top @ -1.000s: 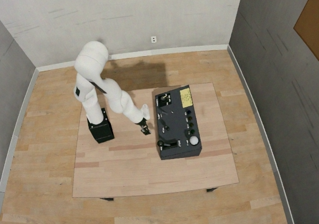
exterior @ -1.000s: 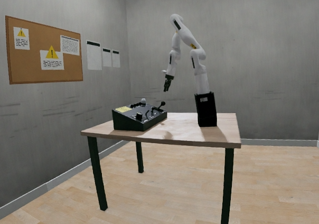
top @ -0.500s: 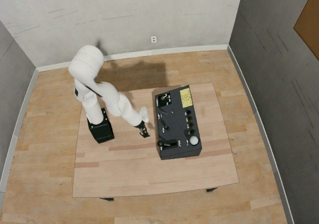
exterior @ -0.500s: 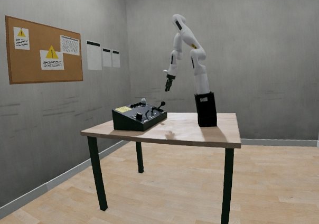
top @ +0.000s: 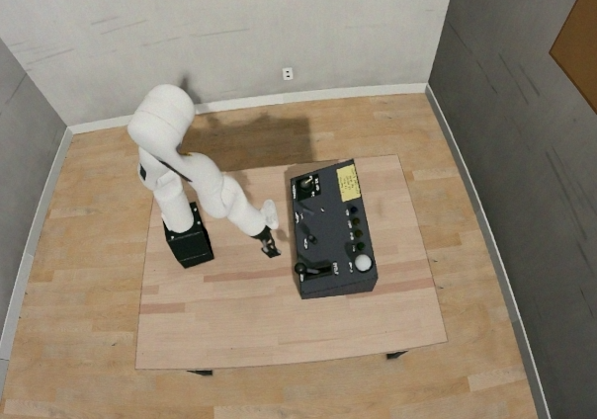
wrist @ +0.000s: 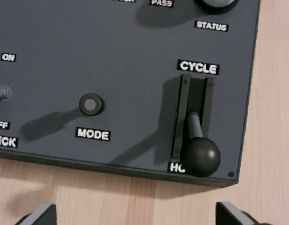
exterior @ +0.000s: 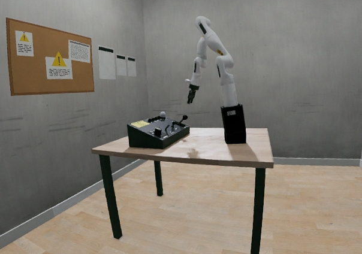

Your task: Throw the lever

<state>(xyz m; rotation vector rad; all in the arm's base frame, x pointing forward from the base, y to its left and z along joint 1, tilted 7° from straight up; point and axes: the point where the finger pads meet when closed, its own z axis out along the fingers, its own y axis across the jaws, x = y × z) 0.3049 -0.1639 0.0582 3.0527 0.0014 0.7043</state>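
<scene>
My hand is 9 cm short of the lever, 7 cm to the left of it and 15 cm above it. Also, from my hand: mode control 13 cm ahead, 5 cm to the left, 16 cm below; check toggle 14 cm ahead, 17 cm to the left, 16 cm below.
</scene>
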